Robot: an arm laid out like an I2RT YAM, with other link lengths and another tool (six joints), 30 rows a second.
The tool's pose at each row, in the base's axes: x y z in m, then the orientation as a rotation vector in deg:
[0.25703 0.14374 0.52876 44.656 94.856 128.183]
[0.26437 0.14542 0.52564 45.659 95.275 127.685]
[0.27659 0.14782 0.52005 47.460 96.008 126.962]
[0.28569 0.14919 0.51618 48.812 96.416 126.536]
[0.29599 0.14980 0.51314 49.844 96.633 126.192]
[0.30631 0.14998 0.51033 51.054 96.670 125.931]
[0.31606 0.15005 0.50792 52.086 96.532 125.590]
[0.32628 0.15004 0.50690 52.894 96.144 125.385]
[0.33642 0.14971 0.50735 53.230 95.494 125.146]
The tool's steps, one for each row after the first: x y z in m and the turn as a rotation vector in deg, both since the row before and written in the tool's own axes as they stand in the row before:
[-0.00606 -0.00266 0.00476 0.533 -0.516 0.363]
[-0.01036 -0.00453 0.00765 0.913 -0.820 0.768]
[-0.00780 -0.00277 0.00558 0.570 -0.590 0.628]
[-0.00887 -0.00143 0.00591 0.377 -0.493 0.454]
[-0.00900 -0.00097 0.00570 0.271 -0.570 0.580]
[-0.00843 -0.00054 0.00543 0.139 -0.620 0.395]
[-0.00832 0.00093 0.00594 -0.090 -0.553 0.297]
[-0.00787 0.00242 0.00594 -0.343 -0.513 -0.057]

